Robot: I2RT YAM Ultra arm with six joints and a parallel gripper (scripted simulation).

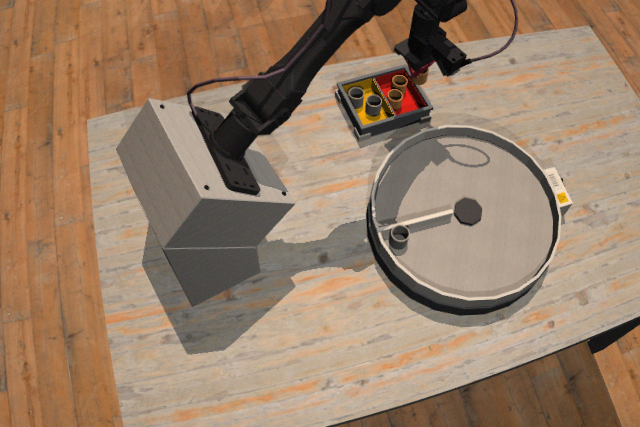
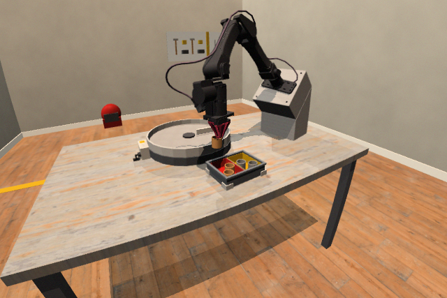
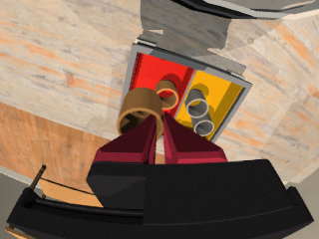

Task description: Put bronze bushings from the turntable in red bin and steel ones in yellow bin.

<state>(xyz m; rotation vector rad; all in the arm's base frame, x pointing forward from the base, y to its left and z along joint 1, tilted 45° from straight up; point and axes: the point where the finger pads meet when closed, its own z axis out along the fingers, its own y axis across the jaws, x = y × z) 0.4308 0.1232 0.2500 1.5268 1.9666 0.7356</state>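
The red bin lies 4 cm to the left of my hand and 14 cm below it. From my hand the other things lie so: turntable 1 cm behind, 32 cm to the right, 10 cm below; two-part bin tray 5 cm behind, 4 cm to the left, 13 cm below; yellow bin 9 cm behind, 4 cm to the left, 14 cm below.
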